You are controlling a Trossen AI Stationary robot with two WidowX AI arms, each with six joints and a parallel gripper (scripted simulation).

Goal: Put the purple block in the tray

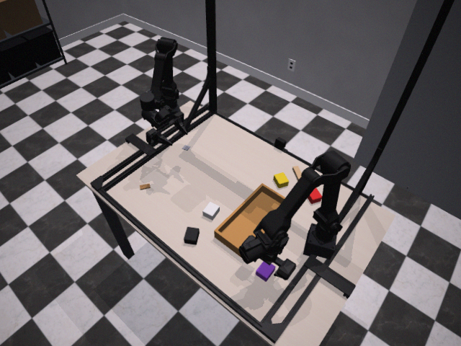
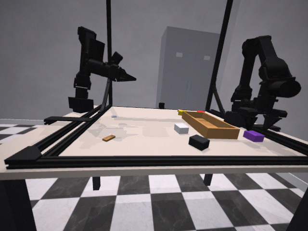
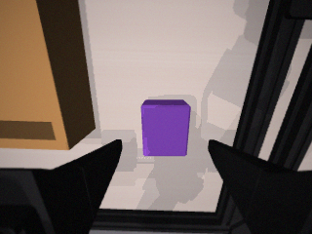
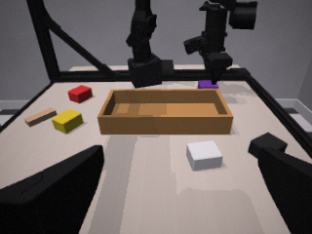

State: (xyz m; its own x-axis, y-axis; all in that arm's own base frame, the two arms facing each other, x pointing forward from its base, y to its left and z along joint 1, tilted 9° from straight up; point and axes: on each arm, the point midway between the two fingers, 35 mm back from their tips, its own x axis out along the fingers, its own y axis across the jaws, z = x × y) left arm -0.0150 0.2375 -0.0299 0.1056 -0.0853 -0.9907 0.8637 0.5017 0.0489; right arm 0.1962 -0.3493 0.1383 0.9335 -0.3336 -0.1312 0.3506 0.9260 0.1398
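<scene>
Right now the purple block is 6 cm below my left hand. Also, from my left hand: white block (33 cm to the right, 6 cm below, 2 cm behind); wooden tray (18 cm to the right, 12 cm behind, 6 cm below); black block (29 cm to the right, 11 cm ahead, 6 cm below).
</scene>
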